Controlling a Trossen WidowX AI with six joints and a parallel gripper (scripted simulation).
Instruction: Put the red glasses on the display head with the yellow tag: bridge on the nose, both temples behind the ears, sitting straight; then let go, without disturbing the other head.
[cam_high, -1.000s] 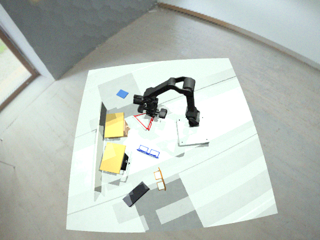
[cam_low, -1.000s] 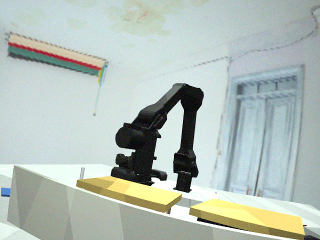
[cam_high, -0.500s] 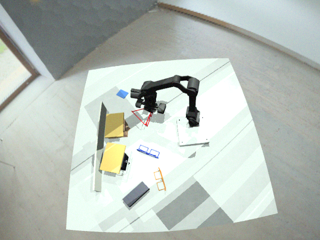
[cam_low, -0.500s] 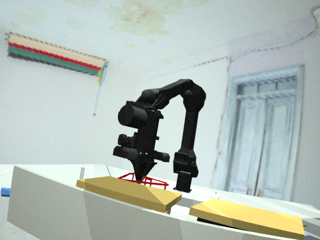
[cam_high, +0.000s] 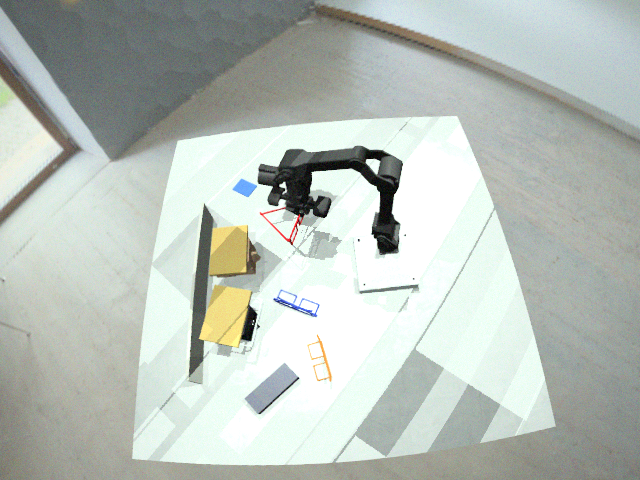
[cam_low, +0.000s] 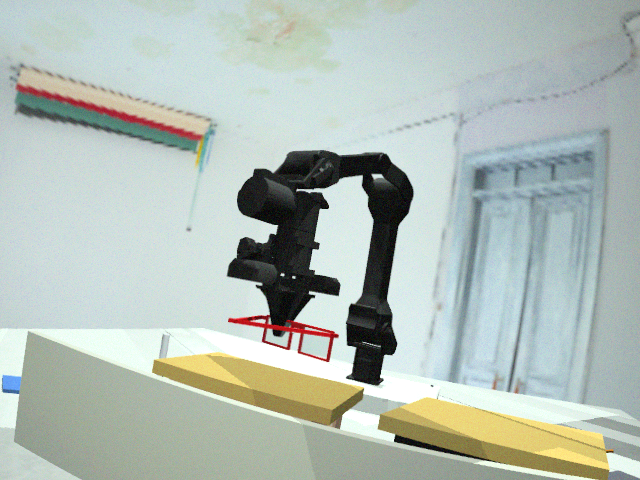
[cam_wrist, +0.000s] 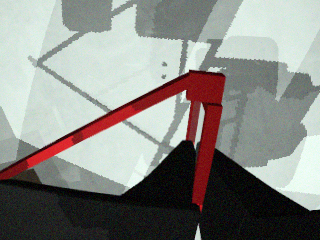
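The grey stand lies 17 cm to the right of my gripper tip, 9 cm below it and 4 cm ahead of it. The rest, counted from my gripper tip: blue square: 23 cm to the right, 23 cm ahead, 12 cm below; black display head: 32 cm to the left, 21 cm ahead, 6 cm below; panel: 35 cm ahead, 20 cm to the left, 6 cm below.
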